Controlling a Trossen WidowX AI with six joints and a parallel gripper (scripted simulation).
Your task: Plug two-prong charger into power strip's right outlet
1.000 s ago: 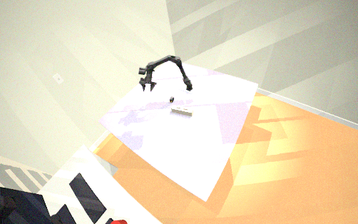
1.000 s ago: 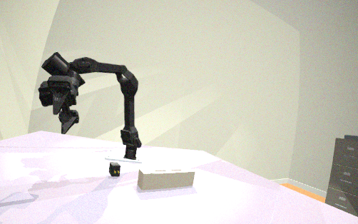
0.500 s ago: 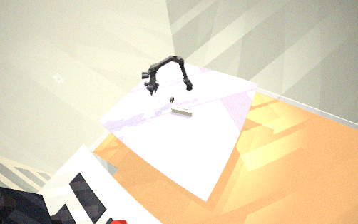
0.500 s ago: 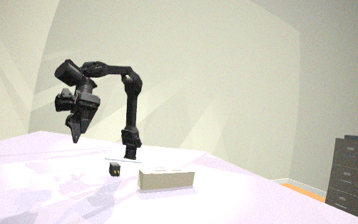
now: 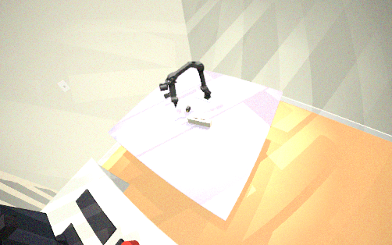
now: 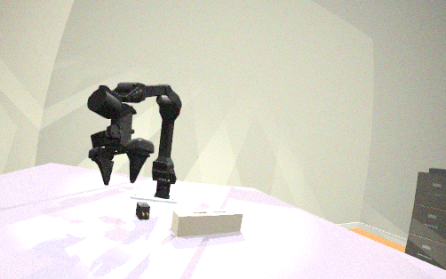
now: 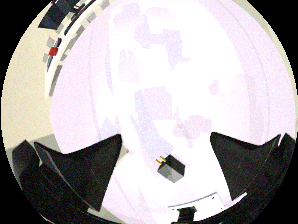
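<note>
The two-prong charger is 8 cm behind my gripper tip, 6 cm to the left of it and 9 cm below it.
</note>
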